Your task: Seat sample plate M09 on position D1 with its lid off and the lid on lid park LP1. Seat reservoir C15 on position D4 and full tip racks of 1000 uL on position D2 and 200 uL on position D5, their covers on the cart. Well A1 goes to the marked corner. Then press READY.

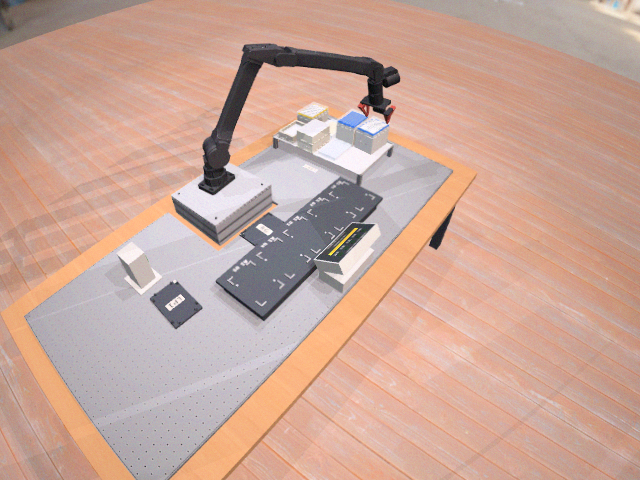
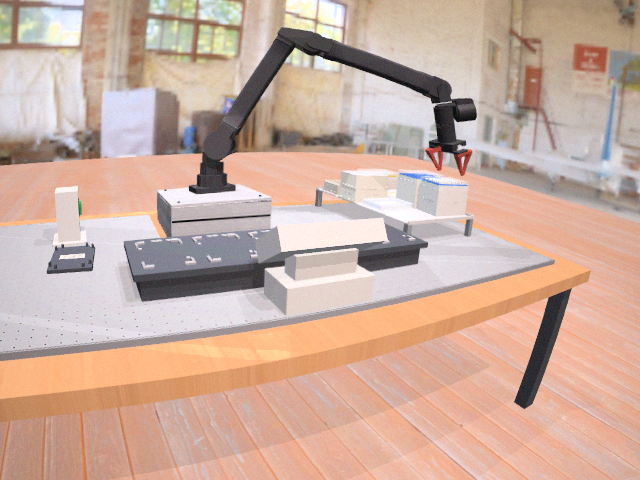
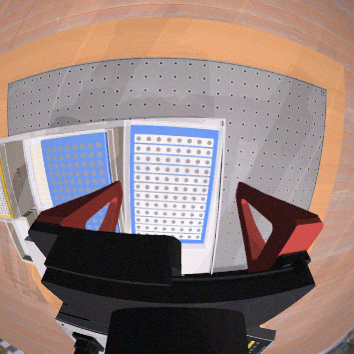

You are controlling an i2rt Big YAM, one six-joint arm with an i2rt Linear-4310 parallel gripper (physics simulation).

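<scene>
My gripper is open and empty, above the cart's outer end. Below it a tip rack with a blue rim and white, dotted top stands on the white cart. Beside it stands a rack with a blue top. A yellow-rimmed rack, a stack of pale boxes and a low pale tray are also on the cart. The dark deck bears several corner-marked positions. Labels are too small to read.
A pale display unit stands at the deck's front. The dark lid park lies near an upright pale block with a green button. Another dark labelled pad lies between the arm's base box and the deck.
</scene>
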